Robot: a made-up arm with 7 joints. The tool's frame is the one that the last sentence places.
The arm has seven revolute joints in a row. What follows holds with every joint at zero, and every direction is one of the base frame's.
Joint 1 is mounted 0.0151 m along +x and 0.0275 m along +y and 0.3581 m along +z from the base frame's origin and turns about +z.
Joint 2 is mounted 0.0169 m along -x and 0.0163 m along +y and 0.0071 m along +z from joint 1 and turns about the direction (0, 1, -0.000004).
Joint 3 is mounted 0.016 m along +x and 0.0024 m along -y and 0.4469 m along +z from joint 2 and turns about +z.
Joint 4 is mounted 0.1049 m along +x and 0.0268 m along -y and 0.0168 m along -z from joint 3 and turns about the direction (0, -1, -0.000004).
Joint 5 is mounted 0.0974 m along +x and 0.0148 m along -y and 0.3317 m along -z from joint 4 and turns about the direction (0, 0.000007, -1).
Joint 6 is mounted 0.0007 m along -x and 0.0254 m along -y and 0.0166 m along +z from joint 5 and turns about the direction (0, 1, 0.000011).
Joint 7 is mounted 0.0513 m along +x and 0.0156 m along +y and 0.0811 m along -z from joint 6 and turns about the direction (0, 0.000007, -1).
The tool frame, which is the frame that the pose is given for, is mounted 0.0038 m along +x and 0.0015 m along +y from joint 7; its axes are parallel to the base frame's.
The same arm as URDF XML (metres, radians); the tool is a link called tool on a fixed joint. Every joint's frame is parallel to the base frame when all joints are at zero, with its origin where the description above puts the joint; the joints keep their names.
<robot name="arm">
<joint name="tool_joint" type="fixed"><parent link="link7"/><child link="tool"/><origin xyz="0.0038 0.0015 0.0000" rpy="0.0000 0.0000 0.0000"/></joint>
<joint name="joint 7" type="continuous"><parent link="link6"/><child link="link7"/><origin xyz="0.0513 0.0156 -0.0811" rpy="0.0000 0.0000 0.0000"/><axis xyz="0 0 -1"/></joint>
<joint name="joint 6" type="continuous"><parent link="link5"/><child link="link6"/><origin xyz="-0.0007 -0.0254 0.0166" rpy="0.0000 0.0000 0.0000"/><axis xyz="0 1 0"/></joint>
<joint name="joint 5" type="continuous"><parent link="link4"/><child link="link5"/><origin xyz="0.0974 -0.0148 -0.3317" rpy="0.0000 0.0000 0.0000"/><axis xyz="0 0 -1"/></joint>
<joint name="joint 4" type="continuous"><parent link="link3"/><child link="link4"/><origin xyz="0.1049 -0.0268 -0.0168" rpy="0.0000 0.0000 0.0000"/><axis xyz="0 -1 0"/></joint>
<joint name="joint 3" type="continuous"><parent link="link2"/><child link="link3"/><origin xyz="0.0160 -0.0024 0.4469" rpy="0.0000 0.0000 0.0000"/><axis xyz="0 0 1"/></joint>
<joint name="joint 2" type="continuous"><parent link="link1"/><child link="link2"/><origin xyz="-0.0169 0.0163 0.0071" rpy="0.0000 0.0000 0.0000"/><axis xyz="0 1 0"/></joint>
<joint name="joint 1" type="continuous"><parent link="base_link"/><child link="link1"/><origin xyz="0.0151 0.0275 0.3581" rpy="0.0000 0.0000 0.0000"/><axis xyz="0 0 1"/></joint>
<link name="base_link"/>
<link name="link1"/>
<link name="link2"/>
<link name="link3"/>
<link name="link4"/>
<link name="link5"/>
<link name="link6"/>
<link name="link7"/>
<link name="tool"/>
</robot>

